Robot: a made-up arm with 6 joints. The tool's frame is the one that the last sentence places.
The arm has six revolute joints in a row. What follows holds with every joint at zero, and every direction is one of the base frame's. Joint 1 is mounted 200.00 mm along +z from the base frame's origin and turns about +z. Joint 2 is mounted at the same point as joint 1 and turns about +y. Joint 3 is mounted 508.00 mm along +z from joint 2 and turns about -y. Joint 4 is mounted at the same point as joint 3 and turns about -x. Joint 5 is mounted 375.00 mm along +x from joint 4 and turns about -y. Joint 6 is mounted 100.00 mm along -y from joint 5 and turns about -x. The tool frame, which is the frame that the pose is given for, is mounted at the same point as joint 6; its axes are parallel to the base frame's.
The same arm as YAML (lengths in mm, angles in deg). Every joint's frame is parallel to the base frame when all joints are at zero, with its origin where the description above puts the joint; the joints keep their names.
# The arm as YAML. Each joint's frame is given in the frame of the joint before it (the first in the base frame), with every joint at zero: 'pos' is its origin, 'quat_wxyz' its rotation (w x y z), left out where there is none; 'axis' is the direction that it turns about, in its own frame. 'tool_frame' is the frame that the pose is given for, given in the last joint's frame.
length_unit: mm
angle_unit: deg
joints:
  - joint: joint 1
    pos: [0.0, 0.0, 200.0]
    axis: "+z"
  - joint: joint 2
    pos: [0.0, 0.0, 0.0]
    axis: "+y"
  - joint: joint 3
    pos: [0.0, 0.0, 508.0]
    axis: "-y"
  - joint: joint 4
    pos: [0.0, 0.0, 0.0]
    axis: "-x"
  - joint: joint 5
    pos: [375.0, 0.0, 0.0]
    axis: "-y"
  - joint: joint 6
    pos: [0.0, -100.0, 0.0]
    axis: "-x"
tool_frame:
  pos: [0.0, 0.0, 0.0]

